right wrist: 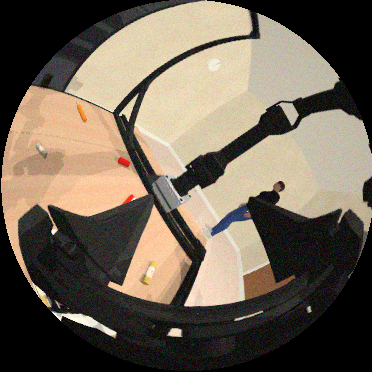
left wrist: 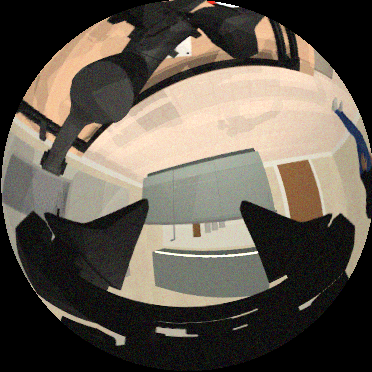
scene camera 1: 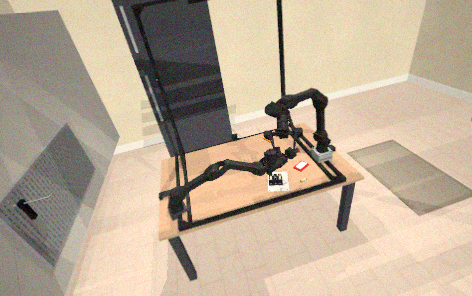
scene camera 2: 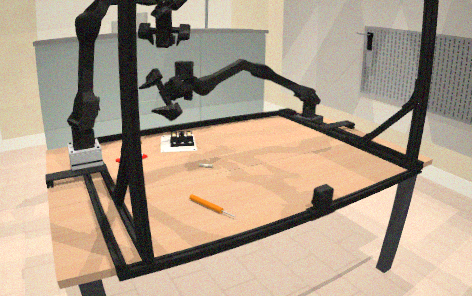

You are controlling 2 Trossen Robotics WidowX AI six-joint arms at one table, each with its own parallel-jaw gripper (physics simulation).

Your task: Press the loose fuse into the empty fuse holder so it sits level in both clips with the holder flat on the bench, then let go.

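Where they show: left gripper, between the fingertips: (left wrist: 195,204) (scene camera 1: 284,150); right gripper, between the fingertips: (right wrist: 201,200) (scene camera 2: 145,99); left arm's base, origin of its link: (right wrist: 178,186) (scene camera 1: 322,149) (scene camera 2: 83,145); right arm's base, origin of its link: (scene camera 1: 177,208) (scene camera 2: 308,115).
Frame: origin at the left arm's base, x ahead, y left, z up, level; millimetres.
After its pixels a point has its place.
Note:
A yellow-banded fuse (scene camera 1: 303,180) @[x 206, y 147, z -69 mm] (right wrist: 149,273) @[x 205, y 138, z -64 mm] lies loose on the table, apart from the holder. The black fuse holder (scene camera 1: 275,180) @[x 367, y 103, z -47 mm] (scene camera 2: 181,140) @[x 346, y 51, z -57 mm] sits on a white plate (scene camera 1: 278,189) @[x 370, y 153, z -76 mm] (scene camera 2: 165,145) @[x 296, y 79, z -75 mm]; its clips are too small to judge. Part of the white plate (left wrist: 185,48) @[x 320, y 162, z -75 mm] shows in the left wrist view. My left gripper (scene camera 2: 164,43) @[x 360, y 243, z 267 mm] (left wrist: 195,204) @[x 360, y 243, z 267 mm] is open and empty, high above the table. My right gripper (scene camera 2: 150,99) @[x 228, y 67, z 101 mm] (right wrist: 201,200) @[x 228, y 67, z 101 mm] is open and empty, lower, above the table near the holder.
A grey-white cylinder (scene camera 2: 205,165) @[x 340, y -155, z -71 mm] (right wrist: 41,150) @[x 341, y -145, z -69 mm] and an orange screwdriver (scene camera 2: 206,204) @[x 238, y -370, z -68 mm] (right wrist: 82,113) @[x 236, y -342, z -65 mm] lie on the table. A red-rimmed white item (scene camera 1: 301,165) @[x 155, y 21, z -63 mm] lies near the fuse, and a small red cylinder (right wrist: 124,162) @[x 109, y -136, z -63 mm] beyond it. Black frame posts (scene camera 2: 131,125) @[x 44, y -517, z 192 mm] stand at the table's edges.

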